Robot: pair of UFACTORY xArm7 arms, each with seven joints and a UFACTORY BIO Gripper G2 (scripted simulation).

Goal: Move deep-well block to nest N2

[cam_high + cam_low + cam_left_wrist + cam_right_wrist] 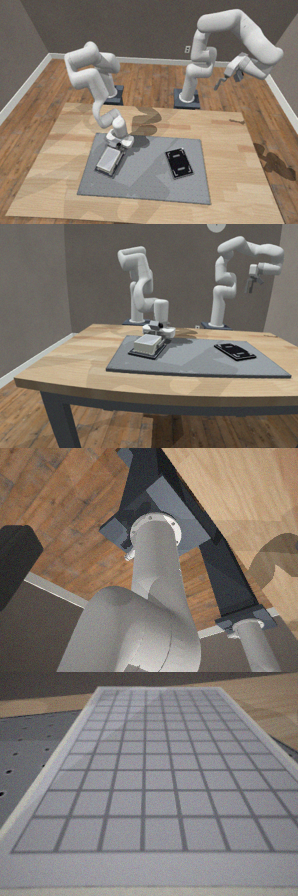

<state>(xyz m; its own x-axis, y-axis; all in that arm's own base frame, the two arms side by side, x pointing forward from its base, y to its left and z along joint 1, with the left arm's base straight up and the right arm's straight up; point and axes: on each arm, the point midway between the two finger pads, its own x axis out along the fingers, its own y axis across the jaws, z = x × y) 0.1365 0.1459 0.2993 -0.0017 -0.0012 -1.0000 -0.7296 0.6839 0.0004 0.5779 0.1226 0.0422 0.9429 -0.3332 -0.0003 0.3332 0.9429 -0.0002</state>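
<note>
Now: the nest N1 10 mm ahead of my right hand and 20 mm below it. The rest, counted from my right hand: deep-well block: 10 mm ahead; nest N2: 10 mm behind, 400 mm to the left, 20 mm below.
</note>
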